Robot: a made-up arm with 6 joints. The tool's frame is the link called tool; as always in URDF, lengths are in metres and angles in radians.
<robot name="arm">
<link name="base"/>
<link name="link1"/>
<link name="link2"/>
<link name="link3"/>
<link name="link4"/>
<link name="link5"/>
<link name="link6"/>
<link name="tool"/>
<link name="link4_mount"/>
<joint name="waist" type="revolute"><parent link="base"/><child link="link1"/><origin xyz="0 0 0.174" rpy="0 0 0"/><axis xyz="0 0 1"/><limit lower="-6.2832" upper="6.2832" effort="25" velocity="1.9"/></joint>
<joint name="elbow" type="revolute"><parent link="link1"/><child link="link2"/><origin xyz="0 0.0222 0" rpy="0 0 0"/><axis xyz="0 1 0"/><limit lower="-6.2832" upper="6.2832" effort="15" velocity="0.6"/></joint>
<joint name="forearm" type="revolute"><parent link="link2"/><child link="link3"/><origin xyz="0 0 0.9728" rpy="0 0 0"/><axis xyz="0 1 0"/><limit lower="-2.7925" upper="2.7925" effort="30" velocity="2.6"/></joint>
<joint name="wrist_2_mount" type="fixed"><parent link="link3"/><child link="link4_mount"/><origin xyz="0 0 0.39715" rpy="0 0 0"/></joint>
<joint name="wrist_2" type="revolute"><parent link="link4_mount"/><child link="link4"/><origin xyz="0 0 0.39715" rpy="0 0 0"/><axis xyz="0 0 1"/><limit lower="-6.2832" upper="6.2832" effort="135" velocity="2.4"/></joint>
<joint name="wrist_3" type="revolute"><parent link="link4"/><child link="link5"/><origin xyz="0 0 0" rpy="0 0 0"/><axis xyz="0 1 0"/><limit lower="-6.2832" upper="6.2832" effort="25" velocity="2.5"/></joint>
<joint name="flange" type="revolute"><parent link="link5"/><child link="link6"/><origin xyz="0 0 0.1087" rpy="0 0 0"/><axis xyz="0 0 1"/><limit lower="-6.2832" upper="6.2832" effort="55" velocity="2.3"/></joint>
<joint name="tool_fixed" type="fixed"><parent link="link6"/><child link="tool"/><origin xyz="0 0 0" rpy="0 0 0"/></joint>
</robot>
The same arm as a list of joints. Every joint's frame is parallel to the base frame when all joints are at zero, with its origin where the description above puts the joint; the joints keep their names.
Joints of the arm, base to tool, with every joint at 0 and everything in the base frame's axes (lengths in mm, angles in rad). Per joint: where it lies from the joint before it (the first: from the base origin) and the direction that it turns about. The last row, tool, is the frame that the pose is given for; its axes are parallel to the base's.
waist: axis +z offset 0 0 174
elbow: axis +y offset 0 22.2 0
forearm: axis +y offset 0 0 972.8
wrist_2: axis +z offset 0 0 794.3
wrist_3: axis +y offset 0 0 0
flange: axis +z offset 0 0 108.7
tool: offset 0 0 0
Joint limits (rad, base to tool): -6.2832..6.2832 -6.2832..6.2832 -2.7925..2.7925 -6.2832..6.2832 -6.2832..6.2832 -6.2832..6.2832

